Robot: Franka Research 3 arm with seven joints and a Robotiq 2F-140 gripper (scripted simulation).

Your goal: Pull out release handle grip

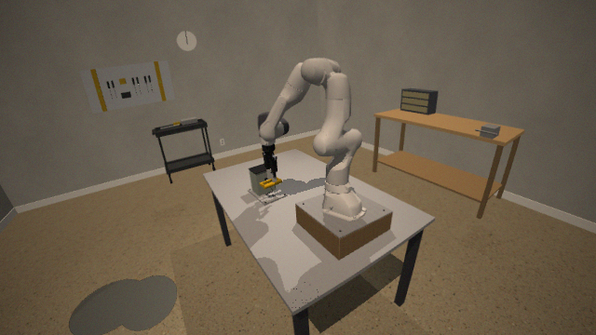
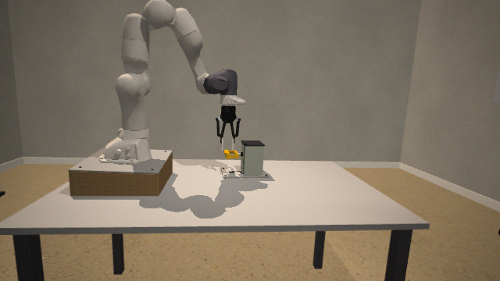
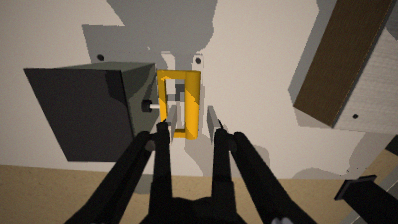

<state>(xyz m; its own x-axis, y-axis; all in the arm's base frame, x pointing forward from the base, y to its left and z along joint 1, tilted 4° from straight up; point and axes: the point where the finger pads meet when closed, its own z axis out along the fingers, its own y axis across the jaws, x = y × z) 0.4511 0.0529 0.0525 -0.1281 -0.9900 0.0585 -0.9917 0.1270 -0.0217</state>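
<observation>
The flat base plate lies 160 mm below my hand, 90 mm ahead of it and 10 mm to the right of it.
</observation>
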